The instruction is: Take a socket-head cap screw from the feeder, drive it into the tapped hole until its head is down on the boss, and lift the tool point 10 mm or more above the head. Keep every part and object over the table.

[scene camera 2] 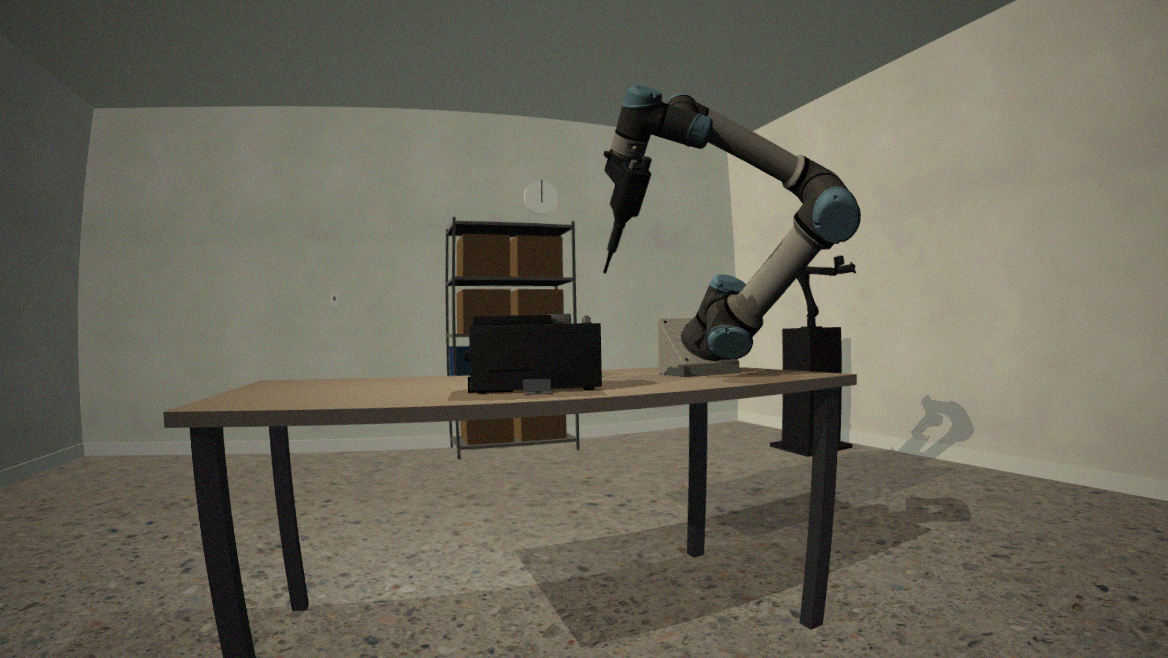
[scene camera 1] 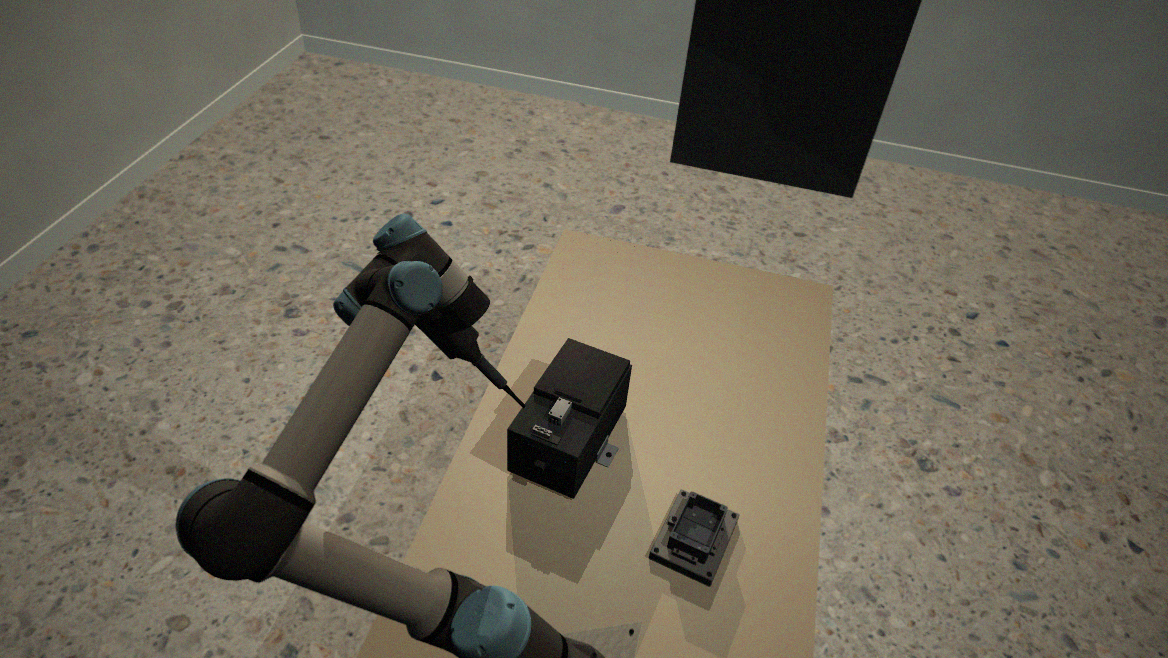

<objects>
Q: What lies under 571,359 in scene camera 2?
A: A black screw feeder.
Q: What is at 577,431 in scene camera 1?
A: A black screw feeder.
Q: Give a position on a dark fixture plate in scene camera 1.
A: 698,572
</objects>
